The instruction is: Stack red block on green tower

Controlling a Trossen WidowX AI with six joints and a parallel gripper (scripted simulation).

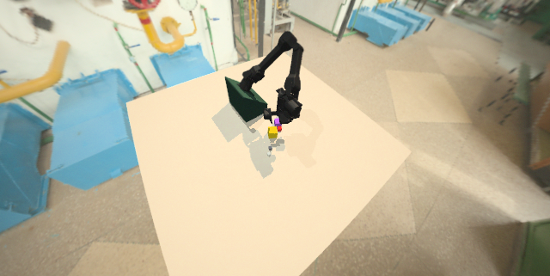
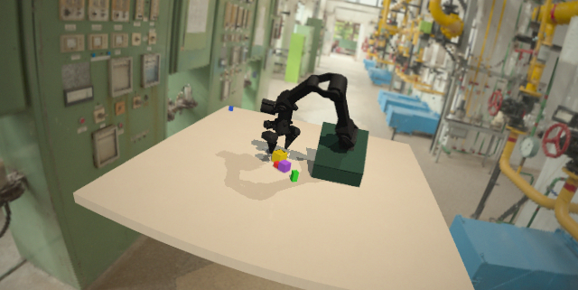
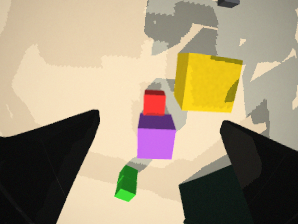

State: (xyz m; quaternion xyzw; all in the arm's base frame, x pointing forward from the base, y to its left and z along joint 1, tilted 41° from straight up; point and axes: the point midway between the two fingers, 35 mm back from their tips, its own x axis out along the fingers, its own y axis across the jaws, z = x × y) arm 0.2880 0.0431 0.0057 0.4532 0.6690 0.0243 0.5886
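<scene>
Right now my gripper tip is 10 mm to the right of the small red block and 60 mm above it. The rest, counted from my gripper tip: purple block: 40 mm behind, 30 mm to the left, 50 mm below; small blue block: 430 mm ahead, 680 mm to the right, 60 mm below; yellow block: 50 mm to the right, 50 mm below.
</scene>
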